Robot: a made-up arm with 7 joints.
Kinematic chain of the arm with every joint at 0, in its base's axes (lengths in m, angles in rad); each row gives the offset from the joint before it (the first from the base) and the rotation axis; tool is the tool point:
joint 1: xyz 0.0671 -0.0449 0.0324 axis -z
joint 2: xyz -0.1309 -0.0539 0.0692 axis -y
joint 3: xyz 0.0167 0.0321 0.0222 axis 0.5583 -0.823 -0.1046
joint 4: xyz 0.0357 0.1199 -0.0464 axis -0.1 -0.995 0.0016
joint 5: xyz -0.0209 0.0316 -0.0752 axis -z
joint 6: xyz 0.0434 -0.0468 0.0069 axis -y
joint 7: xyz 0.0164 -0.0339 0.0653 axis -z
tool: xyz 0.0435 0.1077 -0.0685
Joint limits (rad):
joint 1: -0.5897..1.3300
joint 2: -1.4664..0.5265
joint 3: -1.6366..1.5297
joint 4: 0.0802..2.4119
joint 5: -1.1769..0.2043
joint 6: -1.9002..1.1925
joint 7: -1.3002..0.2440
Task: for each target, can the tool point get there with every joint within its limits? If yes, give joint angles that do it. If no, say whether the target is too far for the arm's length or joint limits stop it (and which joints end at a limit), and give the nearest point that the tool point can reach.
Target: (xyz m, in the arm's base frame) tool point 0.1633 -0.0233 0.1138
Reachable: yes | joints 1.1352 -0.8524 1.0437 2.2060 -0.4173 -0.7083 -1.1730
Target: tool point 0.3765 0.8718 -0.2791
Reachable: no: too far | nearest point 0.1556 0.3153 -0.0082 | short by 0.657 m
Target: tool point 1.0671 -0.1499 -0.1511
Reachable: no: too far | nearest point 0.3165 -0.0137 0.0158 | short by 0.781 m
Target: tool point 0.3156 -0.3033 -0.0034
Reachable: no: joint limits stop it (at a limit: joint 1, joint 2, joint 3, joint 5, joint 7) | nearest point 0.2262 -0.1730 0.0365 | short by 0.163 m
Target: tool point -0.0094 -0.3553 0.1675
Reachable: no: joint limits stop it (at a limit: joint 1, joint 3, joint 5, joint 6, joint 7) | nearest point -0.1352 -0.2845 0.2083 | short by 0.150 m
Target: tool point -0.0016 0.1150 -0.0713
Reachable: yes | joints 0.1934 -0.6462 -0.5072 1.6873 -0.3431 -1.5314 -0.0928
